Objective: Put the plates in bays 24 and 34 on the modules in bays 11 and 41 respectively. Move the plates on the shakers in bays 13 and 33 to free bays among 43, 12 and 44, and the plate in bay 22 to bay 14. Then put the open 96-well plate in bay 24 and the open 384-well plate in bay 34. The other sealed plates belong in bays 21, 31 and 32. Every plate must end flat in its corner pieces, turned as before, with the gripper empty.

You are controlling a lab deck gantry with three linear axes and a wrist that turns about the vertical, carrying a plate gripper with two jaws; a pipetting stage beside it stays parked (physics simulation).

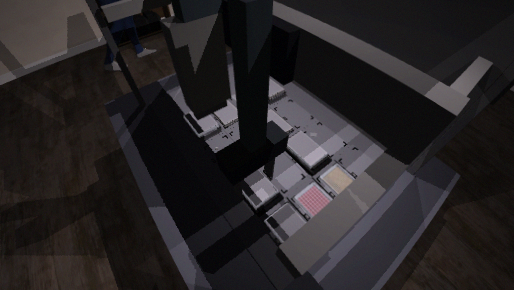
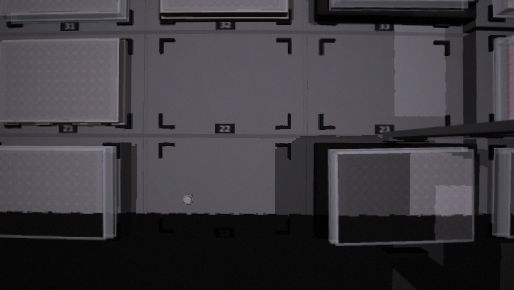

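Seen in the pictures: gripper, fingertip midpoint: point(image 1: 254, 184) point(image 2: 401, 195); robot's base, origin of the base link: point(image 1: 184, 121).
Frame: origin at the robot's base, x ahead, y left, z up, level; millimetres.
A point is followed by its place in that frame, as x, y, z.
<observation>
My gripper point(image 1: 260, 172) is low near bay 13; its jaws look open, with no plate seen between them. One dark jaw point(image 2: 450, 131) {374, 96, 103} crosses above the back edge of the pale plate point(image 1: 260, 191) {424, 42, 37} point(image 2: 405, 195) {391, 44, 37} on the bay 13 shaker. Another pale plate point(image 1: 286, 221) {533, 45, 29} point(image 2: 504, 192) {494, 44, 25} is in bay 14. The pink plate point(image 1: 313, 199) {533, 149, 27} is in bay 24 and the tan plate point(image 1: 338, 178) {534, 258, 28} in bay 34. Plates also show in bay 11 point(image 2: 50, 180) {75, 55, 33}, bay 21 point(image 2: 60, 80) {68, 150, 14}, bay 31 point(image 2: 65, 9) {71, 220, 14}, bay 32 point(image 2: 225, 6) {230, 221, 14} and bay 33 point(image 1: 307, 149) {401, 255, 37} point(image 2: 400, 5) {391, 215, 29}.
Bays 22, 23 and 12 hold no plate. A small pale knob point(image 2: 188, 199) {192, 32, 4} stands in bay 12. Deep shadow covers the front of the deck. The parked pipetting stage point(image 1: 197, 65) stands left of my gripper column, and a grey beam point(image 1: 325, 225) {619, -40, 400} crosses near the right-hand plates.
</observation>
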